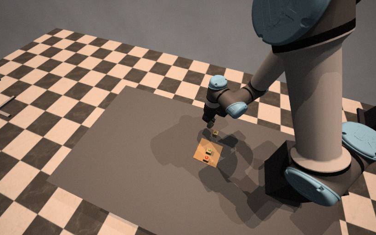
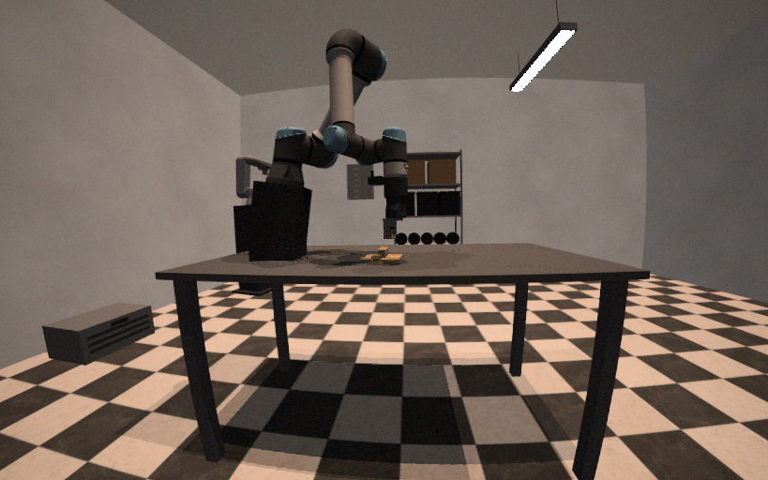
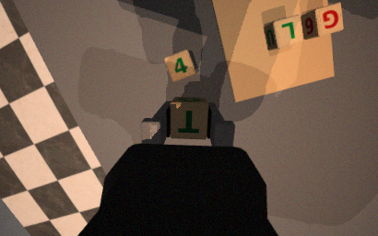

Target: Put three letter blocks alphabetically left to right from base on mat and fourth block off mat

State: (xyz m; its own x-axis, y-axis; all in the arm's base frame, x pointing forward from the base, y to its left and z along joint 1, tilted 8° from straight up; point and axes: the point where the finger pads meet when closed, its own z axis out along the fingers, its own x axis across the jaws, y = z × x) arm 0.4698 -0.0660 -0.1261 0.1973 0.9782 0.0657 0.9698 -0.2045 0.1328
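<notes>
Now: hand 12 cm to the right of the orange mat, 10 cm above it and 6 cm past it.
</notes>
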